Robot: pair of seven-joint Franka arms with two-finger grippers.
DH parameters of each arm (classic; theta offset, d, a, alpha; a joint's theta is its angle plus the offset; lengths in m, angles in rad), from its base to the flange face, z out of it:
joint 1: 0 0.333 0 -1.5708
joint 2: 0 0 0 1.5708
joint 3: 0 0.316 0.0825 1.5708
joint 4: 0 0 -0.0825 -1.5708
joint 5: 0 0.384 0 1.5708
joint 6: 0 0 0.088 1.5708
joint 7: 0 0.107 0 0
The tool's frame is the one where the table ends.
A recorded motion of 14 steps. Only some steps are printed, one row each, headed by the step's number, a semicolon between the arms.
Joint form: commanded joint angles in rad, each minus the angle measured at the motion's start. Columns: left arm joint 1, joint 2, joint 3, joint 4, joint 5, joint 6, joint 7; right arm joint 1, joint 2, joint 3, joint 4, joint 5, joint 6, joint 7.
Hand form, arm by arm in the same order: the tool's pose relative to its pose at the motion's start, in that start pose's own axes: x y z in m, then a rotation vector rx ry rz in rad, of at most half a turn. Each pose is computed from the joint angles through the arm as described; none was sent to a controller.
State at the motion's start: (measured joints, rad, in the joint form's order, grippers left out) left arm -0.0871 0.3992 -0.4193 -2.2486 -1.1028 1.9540 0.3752; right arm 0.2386 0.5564 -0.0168 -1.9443 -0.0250 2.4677 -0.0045
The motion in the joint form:
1: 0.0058 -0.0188 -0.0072 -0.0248 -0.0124 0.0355 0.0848; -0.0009 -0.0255 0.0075 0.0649 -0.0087 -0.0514 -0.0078
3: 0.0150 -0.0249 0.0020 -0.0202 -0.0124 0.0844 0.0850; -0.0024 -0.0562 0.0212 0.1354 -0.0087 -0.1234 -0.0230
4: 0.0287 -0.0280 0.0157 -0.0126 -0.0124 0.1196 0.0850; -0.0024 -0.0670 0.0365 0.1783 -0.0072 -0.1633 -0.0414
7: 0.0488 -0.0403 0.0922 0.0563 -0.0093 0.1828 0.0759; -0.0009 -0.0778 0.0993 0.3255 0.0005 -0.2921 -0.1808
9: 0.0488 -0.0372 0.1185 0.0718 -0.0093 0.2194 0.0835; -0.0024 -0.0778 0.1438 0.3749 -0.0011 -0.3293 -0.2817
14: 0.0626 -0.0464 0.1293 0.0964 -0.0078 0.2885 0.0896; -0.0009 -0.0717 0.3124 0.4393 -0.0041 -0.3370 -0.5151
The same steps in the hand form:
1: -0.0036 -0.0032 -0.0015 0.0107 0.0330 0.0756; 0.0194 -0.0026 -0.0378 -0.0039 0.0391 -0.0181
3: 0.0031 -0.0050 -0.0167 0.0261 0.0982 0.0749; 0.0356 -0.0083 -0.0814 -0.0001 0.0687 -0.0414
4: 0.0098 -0.0083 -0.0350 0.0321 0.1580 0.0690; 0.0438 -0.0168 -0.1042 0.0063 0.0831 -0.0709
7: 0.0308 -0.0041 -0.1063 0.0358 0.3385 0.0689; 0.0646 -0.0534 -0.1690 0.0316 0.1172 -0.2585
9: 0.0367 -0.0084 -0.1261 0.0476 0.4000 0.0682; 0.0686 -0.0778 -0.1908 0.0437 0.1352 -0.3961
14: 0.0417 -0.0039 -0.1559 0.0706 0.5019 0.0826; 0.0617 -0.1753 -0.2285 0.0996 0.2181 -0.7720

